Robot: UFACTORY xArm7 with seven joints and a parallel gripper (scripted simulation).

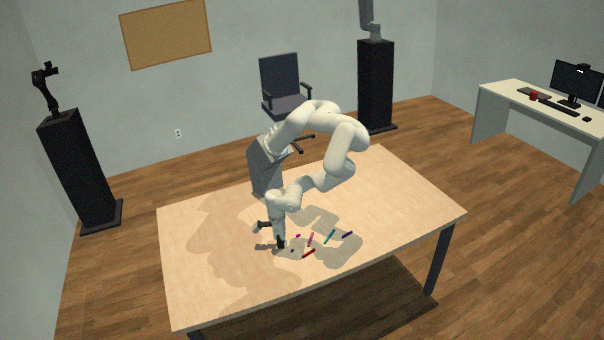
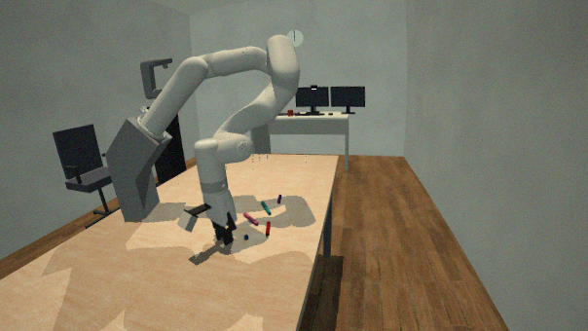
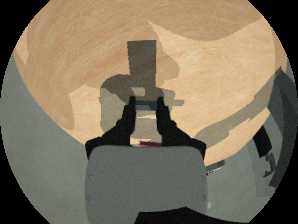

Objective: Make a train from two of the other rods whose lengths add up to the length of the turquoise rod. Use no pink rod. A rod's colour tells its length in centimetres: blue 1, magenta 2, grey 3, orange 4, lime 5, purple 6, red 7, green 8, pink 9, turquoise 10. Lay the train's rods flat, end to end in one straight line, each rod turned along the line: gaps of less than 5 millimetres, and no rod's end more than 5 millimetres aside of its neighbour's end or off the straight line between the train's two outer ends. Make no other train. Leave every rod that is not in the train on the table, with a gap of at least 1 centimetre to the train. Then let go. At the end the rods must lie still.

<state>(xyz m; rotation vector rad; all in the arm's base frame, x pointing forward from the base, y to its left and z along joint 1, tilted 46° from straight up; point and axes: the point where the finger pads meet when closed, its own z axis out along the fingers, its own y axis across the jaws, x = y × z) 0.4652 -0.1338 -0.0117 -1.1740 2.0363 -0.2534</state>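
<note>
Right now my hand is 2 cm above the grey rod. The rest, counted from my hand: pink rod (3 cm ahead, 14 cm to the left, 2 cm below); then tiny blue rod (6 cm ahead, 3 cm to the left, 2 cm below); then magenta rod (2 cm behind, 9 cm to the left, 2 cm below).
</note>
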